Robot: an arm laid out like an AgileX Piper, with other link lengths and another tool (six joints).
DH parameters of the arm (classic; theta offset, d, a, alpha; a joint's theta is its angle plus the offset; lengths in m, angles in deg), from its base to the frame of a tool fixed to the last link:
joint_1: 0 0.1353 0 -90
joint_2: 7.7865 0 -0.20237 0
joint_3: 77.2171 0 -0.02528 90
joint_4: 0 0.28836 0 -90
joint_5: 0 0 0 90
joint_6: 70 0.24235 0.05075 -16
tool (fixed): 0 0.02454 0 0
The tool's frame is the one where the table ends.
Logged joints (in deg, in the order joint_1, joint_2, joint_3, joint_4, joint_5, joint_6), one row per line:
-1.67, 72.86, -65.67, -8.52, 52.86, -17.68
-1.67, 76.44, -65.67, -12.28, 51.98, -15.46
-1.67, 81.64, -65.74, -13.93, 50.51, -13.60
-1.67, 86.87, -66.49, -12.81, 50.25, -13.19
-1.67, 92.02, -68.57, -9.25, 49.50, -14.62
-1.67, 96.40, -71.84, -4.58, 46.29, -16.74
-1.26, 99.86, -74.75, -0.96, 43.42, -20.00
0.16, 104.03, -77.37, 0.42, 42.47, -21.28
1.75, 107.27, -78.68, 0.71, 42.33, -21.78
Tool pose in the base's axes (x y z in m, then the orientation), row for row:
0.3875, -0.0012, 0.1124, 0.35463, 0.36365, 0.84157, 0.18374
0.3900, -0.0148, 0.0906, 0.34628, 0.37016, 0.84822, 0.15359
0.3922, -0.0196, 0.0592, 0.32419, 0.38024, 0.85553, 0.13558
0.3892, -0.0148, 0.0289, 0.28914, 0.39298, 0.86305, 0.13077
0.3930, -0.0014, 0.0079, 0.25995, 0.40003, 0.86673, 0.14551
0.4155, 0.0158, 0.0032, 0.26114, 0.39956, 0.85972, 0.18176
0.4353, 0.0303, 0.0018, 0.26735, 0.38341, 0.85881, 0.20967
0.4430, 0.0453, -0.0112, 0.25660, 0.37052, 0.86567, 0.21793
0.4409, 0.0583, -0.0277, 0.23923, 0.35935, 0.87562, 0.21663
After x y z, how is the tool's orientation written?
As a quaternion, w x y z.
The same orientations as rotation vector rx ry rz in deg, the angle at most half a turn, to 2 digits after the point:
53.85, 124.62, 27.21
55.04, 126.11, 22.84
57.14, 128.57, 20.38
60.09, 131.98, 20.00
62.09, 134.52, 22.58
61.97, 133.35, 28.19
59.28, 132.78, 32.42
57.60, 134.58, 33.88
56.37, 137.36, 33.98

